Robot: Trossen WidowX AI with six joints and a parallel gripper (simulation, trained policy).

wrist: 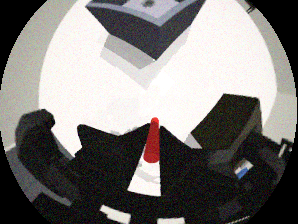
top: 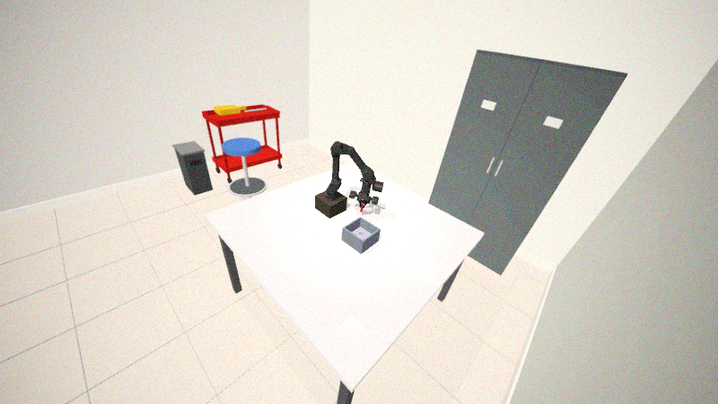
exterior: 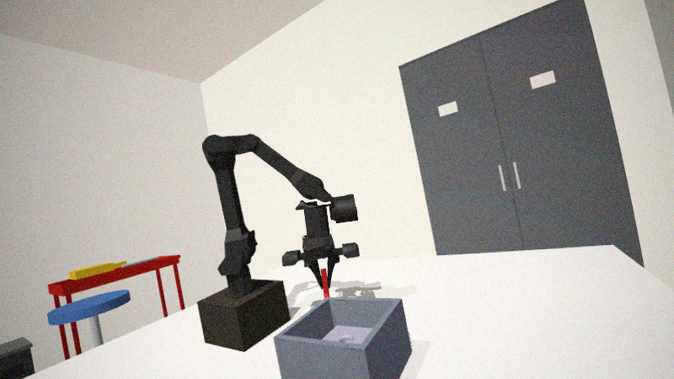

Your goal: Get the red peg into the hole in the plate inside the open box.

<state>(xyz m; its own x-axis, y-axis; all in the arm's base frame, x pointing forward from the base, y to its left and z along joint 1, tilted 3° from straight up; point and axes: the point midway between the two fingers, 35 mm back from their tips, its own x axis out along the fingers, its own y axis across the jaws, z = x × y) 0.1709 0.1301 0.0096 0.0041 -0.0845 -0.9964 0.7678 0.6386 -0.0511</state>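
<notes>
Right now my gripper tip is 18 cm short of the pale plate, 15 cm to the left of it and 3 cm above it. The rest, counted from my gripper tip: red peg 1 cm above; then grey box 18 cm ahead, 15 cm to the right, 5 cm below.
</notes>
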